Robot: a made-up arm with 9 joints. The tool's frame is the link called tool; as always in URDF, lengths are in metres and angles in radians.
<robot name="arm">
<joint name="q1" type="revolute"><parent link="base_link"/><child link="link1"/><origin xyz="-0.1 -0.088 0.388"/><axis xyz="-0.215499 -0.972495 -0.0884"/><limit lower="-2.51" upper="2.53" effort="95" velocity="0.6"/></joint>
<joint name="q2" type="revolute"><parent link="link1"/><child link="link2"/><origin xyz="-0.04 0.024 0.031"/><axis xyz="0.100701 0.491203 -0.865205"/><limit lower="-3.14" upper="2.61" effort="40" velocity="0.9"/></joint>
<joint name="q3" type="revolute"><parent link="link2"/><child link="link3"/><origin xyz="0.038 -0.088 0.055"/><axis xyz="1 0 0"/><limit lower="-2.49" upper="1.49" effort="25" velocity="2.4"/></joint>
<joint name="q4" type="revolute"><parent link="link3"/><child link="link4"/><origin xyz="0.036 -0.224 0.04"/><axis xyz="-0.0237 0.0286 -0.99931"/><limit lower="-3.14" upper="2.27" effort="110" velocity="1"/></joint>
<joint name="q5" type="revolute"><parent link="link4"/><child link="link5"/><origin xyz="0.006 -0.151 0.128"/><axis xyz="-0.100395 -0.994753 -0.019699"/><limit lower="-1.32" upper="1.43" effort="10" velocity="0.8"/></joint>
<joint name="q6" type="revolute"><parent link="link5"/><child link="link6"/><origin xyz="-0.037 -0.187 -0.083"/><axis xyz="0.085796 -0.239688 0.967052"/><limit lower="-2.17" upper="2.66" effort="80" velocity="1.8"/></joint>
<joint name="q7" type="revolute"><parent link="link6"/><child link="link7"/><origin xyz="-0.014 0.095 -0.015"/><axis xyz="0 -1 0"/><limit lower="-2.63" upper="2.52" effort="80" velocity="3.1"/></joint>
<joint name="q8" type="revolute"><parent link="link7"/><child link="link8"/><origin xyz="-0.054 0.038 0.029"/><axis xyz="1 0 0"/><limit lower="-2.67" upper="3.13" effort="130" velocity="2.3"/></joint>
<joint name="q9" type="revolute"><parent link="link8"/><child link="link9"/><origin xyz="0.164 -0.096 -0.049"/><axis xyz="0 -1 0"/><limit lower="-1.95" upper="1.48" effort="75" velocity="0.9"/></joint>
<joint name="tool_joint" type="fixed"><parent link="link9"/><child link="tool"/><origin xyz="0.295 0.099 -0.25" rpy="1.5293 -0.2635 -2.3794"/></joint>
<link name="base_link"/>
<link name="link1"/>
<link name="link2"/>
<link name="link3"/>
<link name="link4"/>
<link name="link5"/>
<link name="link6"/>
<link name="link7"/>
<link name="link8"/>
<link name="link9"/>
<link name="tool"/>
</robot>
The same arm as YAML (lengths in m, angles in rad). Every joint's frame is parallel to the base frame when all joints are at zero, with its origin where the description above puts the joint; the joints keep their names.
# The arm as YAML. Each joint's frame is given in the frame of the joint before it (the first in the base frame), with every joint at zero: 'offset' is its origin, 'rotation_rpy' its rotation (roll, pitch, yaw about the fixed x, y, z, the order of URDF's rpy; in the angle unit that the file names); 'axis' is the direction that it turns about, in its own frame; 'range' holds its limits. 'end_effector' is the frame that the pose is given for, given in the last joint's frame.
length_unit: m
angle_unit: rad
chain:
  - id: q1
    offset: [-0.1, -0.088, 0.388]
    rotation_rpy: [0.0, 0.0, 0.0]
    axis: [-0.215499, -0.972495, -0.0884]
    range: [-2.51, 2.53]
  - id: q2
    offset: [-0.04, 0.024, 0.031]
    rotation_rpy: [0.0, 0.0, 0.0]
    axis: [0.100701, 0.491203, -0.865205]
    range: [-3.14, 2.61]
  - id: q3
    offset: [0.038, -0.088, 0.055]
    rotation_rpy: [0.0, 0.0, 0.0]
    axis: [1.0, 0.0, 0.0]
    range: [-2.49, 1.49]
  - id: q4
    offset: [0.036, -0.224, 0.04]
    rotation_rpy: [0.0, 0.0, 0.0]
    axis: [-0.0237, 0.0286, -0.99931]
    range: [-3.14, 2.27]
  - id: q5
    offset: [0.006, -0.151, 0.128]
    rotation_rpy: [0.0, 0.0, 0.0]
    axis: [-0.100395, -0.994753, -0.019699]
    range: [-1.32, 1.43]
  - id: q6
    offset: [-0.037, -0.187, -0.083]
    rotation_rpy: [0.0, 0.0, 0.0]
    axis: [0.085796, -0.239688, 0.967052]
    range: [-2.17, 2.66]
  - id: q7
    offset: [-0.014, 0.095, -0.015]
    rotation_rpy: [0.0, 0.0, 0.0]
    axis: [0.0, -1.0, 0.0]
    range: [-2.63, 2.52]
  - id: q8
    offset: [-0.054, 0.038, 0.029]
    rotation_rpy: [0.0, 0.0, 0.0]
    axis: [1.0, 0.0, 0.0]
    range: [-2.67, 3.13]
  - id: q9
    offset: [0.164, -0.096, -0.049]
    rotation_rpy: [0.0, 0.0, 0.0]
    axis: [0.0, -1.0, 0.0]
    range: [-1.95, 1.48]
end_effector:
  offset: [0.295, 0.099, -0.25]
  rotation_rpy: [1.5293, -0.2635, -2.3794]

